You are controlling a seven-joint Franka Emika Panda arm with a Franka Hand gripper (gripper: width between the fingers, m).
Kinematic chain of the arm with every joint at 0, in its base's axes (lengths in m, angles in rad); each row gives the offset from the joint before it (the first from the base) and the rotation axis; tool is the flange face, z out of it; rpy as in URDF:
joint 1: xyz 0 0 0.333 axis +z
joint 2: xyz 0 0 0 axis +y
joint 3: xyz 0 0 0.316 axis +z
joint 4: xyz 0.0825 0 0 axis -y
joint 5: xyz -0.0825 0 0.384 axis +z
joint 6: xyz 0 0 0 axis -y
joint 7: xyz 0.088 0 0 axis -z
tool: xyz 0 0 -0.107 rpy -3.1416 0 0
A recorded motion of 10 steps. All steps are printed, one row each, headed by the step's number.
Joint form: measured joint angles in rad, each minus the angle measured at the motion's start. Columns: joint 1, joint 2, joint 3, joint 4, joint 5, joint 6, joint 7.
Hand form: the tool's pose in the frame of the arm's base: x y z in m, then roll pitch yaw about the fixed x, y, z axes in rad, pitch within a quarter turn. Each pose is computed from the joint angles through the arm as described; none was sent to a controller.
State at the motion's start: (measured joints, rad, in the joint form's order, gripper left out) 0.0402 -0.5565 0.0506 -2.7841 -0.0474 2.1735 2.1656
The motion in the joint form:
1: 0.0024 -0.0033 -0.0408 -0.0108 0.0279 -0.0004 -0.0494
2: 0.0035 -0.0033 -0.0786 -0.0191 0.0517 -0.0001 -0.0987
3: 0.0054 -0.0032 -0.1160 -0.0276 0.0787 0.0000 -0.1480
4: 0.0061 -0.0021 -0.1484 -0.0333 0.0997 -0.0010 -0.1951
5: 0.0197 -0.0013 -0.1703 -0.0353 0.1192 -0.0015 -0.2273
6: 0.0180 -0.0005 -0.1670 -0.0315 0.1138 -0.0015 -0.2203
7: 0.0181 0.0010 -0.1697 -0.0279 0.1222 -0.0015 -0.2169
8: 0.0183 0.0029 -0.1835 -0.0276 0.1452 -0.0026 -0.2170
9: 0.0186 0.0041 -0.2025 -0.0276 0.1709 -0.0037 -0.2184
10: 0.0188 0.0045 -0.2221 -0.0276 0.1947 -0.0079 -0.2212
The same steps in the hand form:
1: 0.3361 0.0165 0.3605 3.0991 -0.0498 -2.0529
2: 0.3341 0.0065 0.3569 3.0711 -0.0174 -2.0484
3: 0.3317 -0.0028 0.3530 3.0436 0.0185 -2.0457
4: 0.3299 -0.0110 0.3498 3.0222 0.0496 -2.0394
5: 0.3292 -0.0120 0.3484 3.0086 0.0757 -2.0256
6: 0.3304 -0.0119 0.3498 3.0136 0.0707 -2.0279
7: 0.3314 -0.0125 0.3508 3.0117 0.0780 -2.0391
8: 0.3314 -0.0156 0.3501 2.9972 0.0987 -2.0663
9: 0.3311 -0.0200 0.3494 2.9802 0.1235 -2.0989
10: 0.3305 -0.0246 0.3487 2.9610 0.1465 -2.1296

